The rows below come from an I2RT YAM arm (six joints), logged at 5 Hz.
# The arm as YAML. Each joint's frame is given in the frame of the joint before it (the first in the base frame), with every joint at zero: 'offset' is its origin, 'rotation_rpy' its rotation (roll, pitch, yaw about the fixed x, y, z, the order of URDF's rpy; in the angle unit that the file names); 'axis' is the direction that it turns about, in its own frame. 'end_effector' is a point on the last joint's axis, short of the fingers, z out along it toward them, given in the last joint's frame.
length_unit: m
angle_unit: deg
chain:
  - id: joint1
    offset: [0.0, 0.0, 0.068]
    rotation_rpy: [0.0, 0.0, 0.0]
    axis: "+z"
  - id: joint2
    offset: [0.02, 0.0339, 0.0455]
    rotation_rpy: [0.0, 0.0, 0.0]
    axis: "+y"
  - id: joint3
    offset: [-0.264, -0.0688, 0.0]
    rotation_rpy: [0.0, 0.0, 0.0]
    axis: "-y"
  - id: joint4
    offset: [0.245, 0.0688, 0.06]
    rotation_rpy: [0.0, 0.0, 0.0]
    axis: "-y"
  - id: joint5
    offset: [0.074, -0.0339, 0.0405]
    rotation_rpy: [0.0, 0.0, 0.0]
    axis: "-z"
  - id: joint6
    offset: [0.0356, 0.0, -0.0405]
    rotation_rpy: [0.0, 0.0, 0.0]
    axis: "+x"
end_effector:
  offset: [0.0, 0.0, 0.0]
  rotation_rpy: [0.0, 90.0, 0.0]
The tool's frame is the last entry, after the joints.
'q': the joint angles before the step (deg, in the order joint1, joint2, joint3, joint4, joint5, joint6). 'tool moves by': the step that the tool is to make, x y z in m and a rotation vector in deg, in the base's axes. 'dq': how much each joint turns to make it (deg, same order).
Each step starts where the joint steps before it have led.
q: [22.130 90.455 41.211 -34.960 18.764 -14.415]
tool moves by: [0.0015 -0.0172 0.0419 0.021 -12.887 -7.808]
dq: [-3.294 -10.210 0.492 -0.016 5.270 3.832]
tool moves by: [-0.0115 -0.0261 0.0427 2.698 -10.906 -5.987]
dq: [-5.463 -11.930 0.024 -0.886 0.603 0.372]
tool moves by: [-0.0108 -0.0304 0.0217 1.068 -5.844 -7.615]
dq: [-7.688 -6.740 0.004 -0.802 -0.107 -0.014]
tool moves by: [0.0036 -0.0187 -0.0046 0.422 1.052 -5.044]
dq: [-5.341 1.549 0.005 0.511 -0.561 0.012]
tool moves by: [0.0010 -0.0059 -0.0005 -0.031 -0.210 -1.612]
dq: [-1.615 0.317 0.001 0.535 0.023 -0.020]
